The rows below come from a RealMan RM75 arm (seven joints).
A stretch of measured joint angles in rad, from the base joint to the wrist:
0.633 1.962 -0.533 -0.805 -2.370 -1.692 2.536
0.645 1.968 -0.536 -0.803 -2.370 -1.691 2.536
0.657 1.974 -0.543 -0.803 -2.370 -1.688 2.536
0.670 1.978 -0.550 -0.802 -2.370 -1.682 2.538
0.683 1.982 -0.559 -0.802 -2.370 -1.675 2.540
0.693 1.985 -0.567 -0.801 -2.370 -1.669 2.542
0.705 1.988 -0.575 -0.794 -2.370 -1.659 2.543
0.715 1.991 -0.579 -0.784 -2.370 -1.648 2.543
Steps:
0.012 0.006 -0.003 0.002 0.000 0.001 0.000
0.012 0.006 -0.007 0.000 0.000 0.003 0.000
0.013 0.004 -0.007 0.001 0.000 0.006 0.002
0.013 0.004 -0.009 0.000 0.000 0.007 0.002
0.010 0.003 -0.008 0.001 0.000 0.006 0.002
0.012 0.003 -0.008 0.007 0.000 0.010 0.001
0.010 0.003 -0.004 0.010 0.000 0.011 0.000

